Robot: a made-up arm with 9 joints. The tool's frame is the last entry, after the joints. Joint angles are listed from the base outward. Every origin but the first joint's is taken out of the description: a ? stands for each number. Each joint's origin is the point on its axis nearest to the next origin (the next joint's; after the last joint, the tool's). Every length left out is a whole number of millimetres.
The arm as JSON. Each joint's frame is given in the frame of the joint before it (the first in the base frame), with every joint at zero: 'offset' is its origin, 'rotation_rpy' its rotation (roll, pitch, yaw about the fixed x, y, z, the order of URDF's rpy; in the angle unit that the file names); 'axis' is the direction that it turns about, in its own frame. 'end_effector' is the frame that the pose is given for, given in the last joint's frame.
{
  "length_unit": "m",
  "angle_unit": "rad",
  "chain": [
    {
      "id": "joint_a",
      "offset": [
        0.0,
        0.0,
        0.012
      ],
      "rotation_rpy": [
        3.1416,
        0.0,
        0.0
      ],
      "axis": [
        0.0,
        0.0,
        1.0
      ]
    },
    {
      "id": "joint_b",
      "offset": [
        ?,
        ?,
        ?
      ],
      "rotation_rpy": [
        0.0,
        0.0,
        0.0
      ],
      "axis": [
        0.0,
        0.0,
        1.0
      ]
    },
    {
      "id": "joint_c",
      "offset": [
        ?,
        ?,
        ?
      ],
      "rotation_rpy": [
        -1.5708,
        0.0,
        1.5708
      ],
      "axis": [
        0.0,
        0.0,
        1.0
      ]
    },
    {
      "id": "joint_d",
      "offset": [
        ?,
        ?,
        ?
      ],
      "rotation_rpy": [
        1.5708,
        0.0,
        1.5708
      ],
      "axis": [
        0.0,
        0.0,
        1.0
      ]
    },
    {
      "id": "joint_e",
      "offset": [
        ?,
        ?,
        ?
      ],
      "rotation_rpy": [
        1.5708,
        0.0,
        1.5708
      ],
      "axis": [
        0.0,
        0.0,
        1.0
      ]
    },
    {
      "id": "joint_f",
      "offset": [
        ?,
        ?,
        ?
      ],
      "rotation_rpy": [
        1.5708,
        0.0,
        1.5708
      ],
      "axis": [
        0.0,
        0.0,
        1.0
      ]
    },
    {
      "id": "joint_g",
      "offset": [
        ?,
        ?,
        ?
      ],
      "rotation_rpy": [
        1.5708,
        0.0,
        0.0
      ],
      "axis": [
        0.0,
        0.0,
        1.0
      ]
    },
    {
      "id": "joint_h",
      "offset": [
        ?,
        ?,
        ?
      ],
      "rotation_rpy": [
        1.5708,
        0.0,
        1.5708
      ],
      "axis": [
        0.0,
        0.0,
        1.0
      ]
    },
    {
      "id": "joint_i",
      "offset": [
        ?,
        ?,
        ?
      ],
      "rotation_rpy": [
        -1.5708,
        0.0,
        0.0
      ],
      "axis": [
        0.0,
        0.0,
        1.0
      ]
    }
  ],
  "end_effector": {
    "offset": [
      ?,
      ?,
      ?
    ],
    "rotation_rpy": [
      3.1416,
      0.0,
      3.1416
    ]
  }
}
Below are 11 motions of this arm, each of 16 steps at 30 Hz.
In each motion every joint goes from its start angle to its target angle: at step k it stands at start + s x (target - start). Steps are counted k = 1, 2, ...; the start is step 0. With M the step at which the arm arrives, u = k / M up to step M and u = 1 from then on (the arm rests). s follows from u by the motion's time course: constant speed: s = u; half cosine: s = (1 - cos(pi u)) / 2; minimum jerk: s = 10 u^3 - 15 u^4 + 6 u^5.
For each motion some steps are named. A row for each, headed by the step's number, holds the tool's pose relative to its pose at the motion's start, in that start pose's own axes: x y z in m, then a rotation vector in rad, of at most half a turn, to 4 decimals.
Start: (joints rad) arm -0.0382 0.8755 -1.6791 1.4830 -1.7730 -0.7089 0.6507 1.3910 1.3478
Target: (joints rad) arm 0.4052 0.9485 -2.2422 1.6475 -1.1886 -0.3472 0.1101 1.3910 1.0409
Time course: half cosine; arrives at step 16
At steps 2, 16:
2: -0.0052 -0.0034 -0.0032 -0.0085 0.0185 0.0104
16: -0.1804 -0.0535 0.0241 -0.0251 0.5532 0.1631

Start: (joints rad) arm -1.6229 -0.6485 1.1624 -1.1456 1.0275 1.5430 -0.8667 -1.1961 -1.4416
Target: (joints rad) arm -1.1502 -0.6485 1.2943 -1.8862 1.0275 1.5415 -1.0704 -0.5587 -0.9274
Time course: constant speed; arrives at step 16
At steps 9, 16:
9: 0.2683 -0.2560 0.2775 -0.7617 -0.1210 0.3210
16: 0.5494 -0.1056 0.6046 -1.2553 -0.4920 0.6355

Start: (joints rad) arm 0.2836 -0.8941 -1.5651 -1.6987 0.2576 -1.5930 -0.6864 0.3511 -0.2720
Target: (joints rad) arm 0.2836 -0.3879 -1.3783 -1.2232 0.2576 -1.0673 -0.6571 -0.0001 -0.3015
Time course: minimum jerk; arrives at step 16
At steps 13, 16:
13: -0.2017 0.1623 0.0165 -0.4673 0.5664 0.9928
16: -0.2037 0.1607 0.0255 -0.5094 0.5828 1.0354

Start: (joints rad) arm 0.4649 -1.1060 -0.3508 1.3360 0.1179 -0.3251 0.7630 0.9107 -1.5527
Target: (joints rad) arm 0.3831 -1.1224 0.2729 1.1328 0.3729 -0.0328 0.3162 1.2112 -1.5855
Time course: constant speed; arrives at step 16
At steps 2, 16:
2: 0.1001 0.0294 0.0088 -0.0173 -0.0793 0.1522
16: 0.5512 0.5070 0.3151 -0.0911 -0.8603 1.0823

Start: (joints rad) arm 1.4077 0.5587 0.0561 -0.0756 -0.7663 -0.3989 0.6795 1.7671 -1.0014
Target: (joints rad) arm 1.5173 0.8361 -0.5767 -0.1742 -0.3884 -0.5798 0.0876 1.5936 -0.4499
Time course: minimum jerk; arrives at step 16
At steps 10, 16:
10: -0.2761 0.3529 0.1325 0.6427 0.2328 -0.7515
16: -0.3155 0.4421 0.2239 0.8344 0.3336 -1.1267

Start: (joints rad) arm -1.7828 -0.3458 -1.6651 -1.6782 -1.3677 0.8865 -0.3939 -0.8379 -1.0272
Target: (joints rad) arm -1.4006 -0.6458 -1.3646 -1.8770 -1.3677 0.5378 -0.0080 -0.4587 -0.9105
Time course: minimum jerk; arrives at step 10
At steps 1, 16:
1: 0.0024 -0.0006 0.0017 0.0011 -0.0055 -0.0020
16: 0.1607 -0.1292 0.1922 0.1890 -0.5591 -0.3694

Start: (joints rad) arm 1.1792 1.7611 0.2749 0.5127 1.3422 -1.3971 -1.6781 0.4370 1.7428
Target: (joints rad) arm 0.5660 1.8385 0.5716 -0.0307 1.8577 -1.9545 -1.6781 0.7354 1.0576
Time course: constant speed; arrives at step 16
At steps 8, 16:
8: -0.0361 0.3023 0.1426 0.6458 0.4171 0.0399
16: 0.2012 0.4979 0.4061 1.2640 0.4428 -0.2124

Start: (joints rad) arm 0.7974 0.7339 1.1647 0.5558 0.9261 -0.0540 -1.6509 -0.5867 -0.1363
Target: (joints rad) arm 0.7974 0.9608 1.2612 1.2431 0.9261 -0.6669 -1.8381 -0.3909 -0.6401
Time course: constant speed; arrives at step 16
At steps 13, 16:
13: 0.1249 0.0368 0.1423 -0.3169 -0.1692 0.5118
16: 0.1479 0.0467 0.1719 -0.4045 -0.1885 0.6506

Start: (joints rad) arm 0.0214 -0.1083 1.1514 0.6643 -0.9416 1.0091 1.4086 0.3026 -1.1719
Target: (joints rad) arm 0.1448 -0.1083 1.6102 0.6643 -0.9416 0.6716 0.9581 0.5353 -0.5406
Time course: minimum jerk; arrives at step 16
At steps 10, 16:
10: 0.2465 -0.1233 0.2782 0.0098 -0.4181 -0.2554
16: 0.3189 -0.1486 0.4195 0.0584 -0.5968 -0.3355

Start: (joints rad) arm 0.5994 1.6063 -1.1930 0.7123 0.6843 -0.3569 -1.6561 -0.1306 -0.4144
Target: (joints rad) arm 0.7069 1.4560 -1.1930 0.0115 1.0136 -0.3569 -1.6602 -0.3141 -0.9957
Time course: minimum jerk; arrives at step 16
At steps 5, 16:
5: 0.0460 0.0568 -0.0007 0.0620 -0.1042 0.1434
16: 0.2070 0.2799 0.0634 0.0826 -0.6513 0.8121

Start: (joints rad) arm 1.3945 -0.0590 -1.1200 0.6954 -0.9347 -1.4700 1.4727 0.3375 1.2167
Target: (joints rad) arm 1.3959 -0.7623 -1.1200 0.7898 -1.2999 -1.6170 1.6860 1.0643 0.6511
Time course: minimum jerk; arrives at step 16
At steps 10, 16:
10: 0.4624 0.2058 0.2845 0.4649 -0.5344 -0.0512
16: 0.6047 0.1869 0.4786 0.5603 -0.8153 -0.0663

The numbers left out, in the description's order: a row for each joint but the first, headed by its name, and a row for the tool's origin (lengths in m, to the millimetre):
joint_b: -0.316 0.074 0.0
joint_c: 0.155 0.054 0.0
joint_d: 0.187 -0.16 0.0
joint_e: 0.068 -0.044 0.0
joint_f: -0.164 0.117 0.0
joint_g: 0.225 -0.003 0.0
joint_h: -0.135 -0.077 0.0
joint_i: -0.051 0.51 0.0
tool: -0.209 -0.033 0.0

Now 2 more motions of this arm.
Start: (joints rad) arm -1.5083 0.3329 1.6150 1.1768 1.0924 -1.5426 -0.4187 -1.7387 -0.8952
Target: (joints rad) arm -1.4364 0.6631 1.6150 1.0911 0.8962 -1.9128 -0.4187 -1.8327 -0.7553
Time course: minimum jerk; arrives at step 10
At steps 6, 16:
6: 0.1735 -0.0054 0.0518 -0.1756 -0.2367 0.3624
16: 0.2502 0.0135 0.0902 -0.2598 -0.3559 0.5188

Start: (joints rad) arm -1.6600 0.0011 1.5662 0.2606 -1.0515 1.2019 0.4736 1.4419 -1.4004
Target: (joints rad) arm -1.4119 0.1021 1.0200 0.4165 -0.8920 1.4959 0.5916 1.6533 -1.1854
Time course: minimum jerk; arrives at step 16
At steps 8, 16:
8: 0.1467 0.0783 0.1029 -0.0211 -0.1864 0.0369
16: 0.2266 0.1709 0.2357 -0.0101 -0.3529 0.0568

